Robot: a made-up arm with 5 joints. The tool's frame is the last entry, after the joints. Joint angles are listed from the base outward.
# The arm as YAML. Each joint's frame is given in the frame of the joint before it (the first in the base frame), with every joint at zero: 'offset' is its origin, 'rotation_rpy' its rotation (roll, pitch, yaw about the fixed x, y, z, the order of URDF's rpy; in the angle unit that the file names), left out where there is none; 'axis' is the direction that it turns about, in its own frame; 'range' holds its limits. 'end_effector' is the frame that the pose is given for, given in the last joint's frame.
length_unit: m
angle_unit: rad
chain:
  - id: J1
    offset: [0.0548, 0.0, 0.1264]
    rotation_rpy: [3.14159, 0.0, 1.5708]
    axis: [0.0, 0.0, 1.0]
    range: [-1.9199, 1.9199]
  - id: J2
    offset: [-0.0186, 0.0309, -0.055]
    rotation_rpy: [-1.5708, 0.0, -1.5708]
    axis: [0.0, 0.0, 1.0]
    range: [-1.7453, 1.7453]
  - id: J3
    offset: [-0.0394, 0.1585, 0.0]
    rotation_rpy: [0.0, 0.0, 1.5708]
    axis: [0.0, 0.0, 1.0]
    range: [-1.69, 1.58]
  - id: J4
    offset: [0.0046, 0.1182, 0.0]
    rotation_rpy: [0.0, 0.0, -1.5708]
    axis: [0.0, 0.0, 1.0]
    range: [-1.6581, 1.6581]
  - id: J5
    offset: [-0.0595, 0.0, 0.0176]
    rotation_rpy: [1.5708, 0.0, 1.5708]
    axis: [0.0, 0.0, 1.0]
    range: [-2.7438, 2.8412]
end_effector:
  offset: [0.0, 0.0, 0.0]
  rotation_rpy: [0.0, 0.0, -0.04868]
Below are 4 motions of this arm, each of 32 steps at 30 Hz.
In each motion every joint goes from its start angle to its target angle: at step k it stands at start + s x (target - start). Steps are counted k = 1, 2, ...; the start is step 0. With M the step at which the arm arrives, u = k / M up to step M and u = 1 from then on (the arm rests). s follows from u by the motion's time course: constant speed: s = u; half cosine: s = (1 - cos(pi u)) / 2; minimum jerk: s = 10 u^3 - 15 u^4 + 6 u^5.
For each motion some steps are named. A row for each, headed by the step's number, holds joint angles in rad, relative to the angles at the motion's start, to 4 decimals.
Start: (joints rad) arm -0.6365 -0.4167 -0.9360 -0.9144 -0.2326
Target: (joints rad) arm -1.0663 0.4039 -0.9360 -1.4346 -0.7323
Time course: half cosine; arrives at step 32
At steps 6, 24, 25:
6: -0.0362 0.0691 0.0000 -0.0438 -0.0421
24: -0.3669 0.7004 0.0000 -0.4440 -0.4265
25: -0.3810 0.7275 0.0000 -0.4612 -0.4430

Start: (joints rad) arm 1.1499 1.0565 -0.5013 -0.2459 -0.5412
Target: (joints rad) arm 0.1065 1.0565 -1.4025 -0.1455 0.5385
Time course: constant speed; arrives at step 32
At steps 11, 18, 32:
11: -0.3587 0.0000 -0.3098 0.0345 0.3711
18: -0.5869 0.0000 -0.5069 0.0565 0.6073
32: -1.0434 0.0000 -0.9012 0.1004 1.0797

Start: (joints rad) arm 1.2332 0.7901 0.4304 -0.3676 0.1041
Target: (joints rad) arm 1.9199 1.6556 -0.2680 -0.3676 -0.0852
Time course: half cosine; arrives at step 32
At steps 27, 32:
27: 0.6462 0.8144 -0.6572 0.0000 -0.1781
32: 0.6867 0.8655 -0.6984 0.0000 -0.1893

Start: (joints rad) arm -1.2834 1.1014 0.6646 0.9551 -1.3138
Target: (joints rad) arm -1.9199 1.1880 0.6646 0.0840 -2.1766
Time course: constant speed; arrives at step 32
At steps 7, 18, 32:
7: -0.1392 0.0189 0.0000 -0.1906 -0.1887
18: -0.3580 0.0487 0.0000 -0.4900 -0.4853
32: -0.6365 0.0866 0.0000 -0.8711 -0.8628

